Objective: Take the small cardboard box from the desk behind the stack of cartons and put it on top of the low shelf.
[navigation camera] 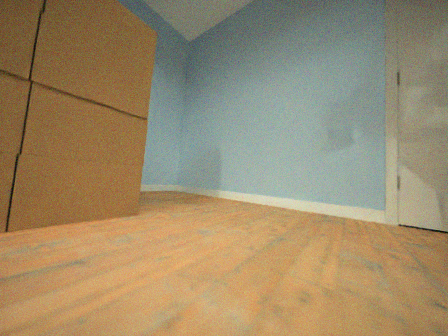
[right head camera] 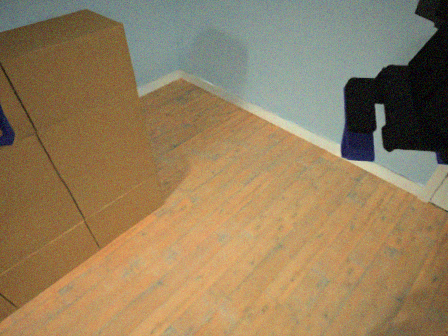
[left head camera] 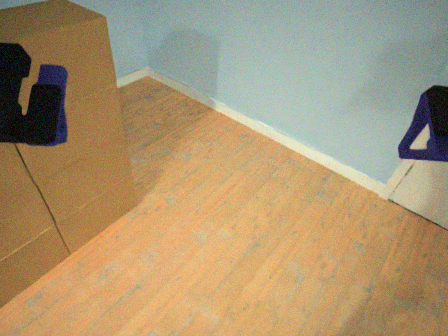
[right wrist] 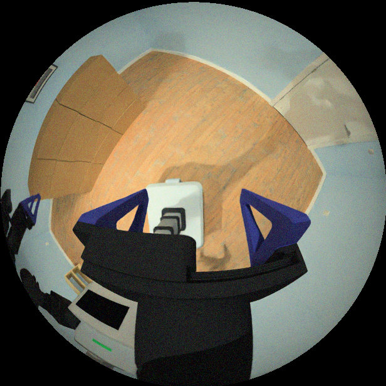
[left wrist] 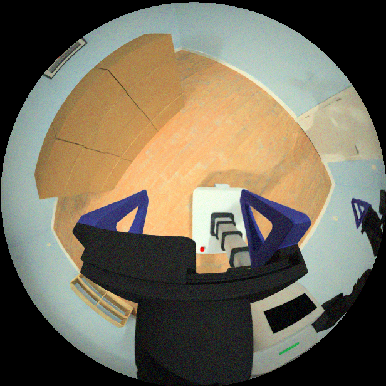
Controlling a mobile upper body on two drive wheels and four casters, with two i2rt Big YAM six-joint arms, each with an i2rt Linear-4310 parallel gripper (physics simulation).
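Places are measured from the left arm's base along level axes (x left, y back, z up), in centimetres.
Pixels of known places: left gripper, fingertip midpoint: point(left head camera: 14, 134); right gripper, fingertip midpoint: point(right head camera: 390, 154) point(left head camera: 438, 155).
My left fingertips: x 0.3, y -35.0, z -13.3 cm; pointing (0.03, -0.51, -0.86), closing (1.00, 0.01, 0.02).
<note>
Behind a point stands the place of what it marks.
The stack of large brown cartons point(left head camera: 85, 165) {x 30.6, y -112.3, z -92.0 cm} point(right head camera: 95, 115) {x 29.4, y -112.8, z -63.7 cm} point(left wrist: 125, 100) point(right wrist: 85, 125) point(navigation camera: 90, 130) {x 32.2, y -110.4, z -100.2 cm} stands at the left of the views. The small cardboard box and the desk do not show. A light wooden shelf unit point(left wrist: 128, 317) point(right wrist: 71, 270) shows at the lower left of both wrist views, partly hidden. My left gripper point(left wrist: 193, 194) is open and empty; part of it shows at the left in the left head camera point(left head camera: 52, 107) {x -6.7, y -30.5, z -7.0 cm}. My right gripper point(right wrist: 193, 193) point(right head camera: 400, 152) {x -44.8, y -34.0, z -13.7 cm} is open and empty, held high, apart from the cartons.
A pale door point(left head camera: 425, 195) {x -162.8, y -124.7, z -124.1 cm} point(left wrist: 345, 125) point(right wrist: 325, 107) point(navigation camera: 425, 150) {x -160.1, y -127.0, z -90.4 cm} stands at the right in a blue wall point(left head camera: 300, 75) {x -87.6, y -193.4, z -83.2 cm} point(navigation camera: 280, 100) {x -88.4, y -192.5, z -33.7 cm}. The wall meets another in a corner behind the cartons. A framed picture point(left wrist: 65, 58) point(right wrist: 42, 84) hangs at the upper left. My white base point(left wrist: 202, 200) point(right wrist: 192, 195) stands on the wooden floor.
</note>
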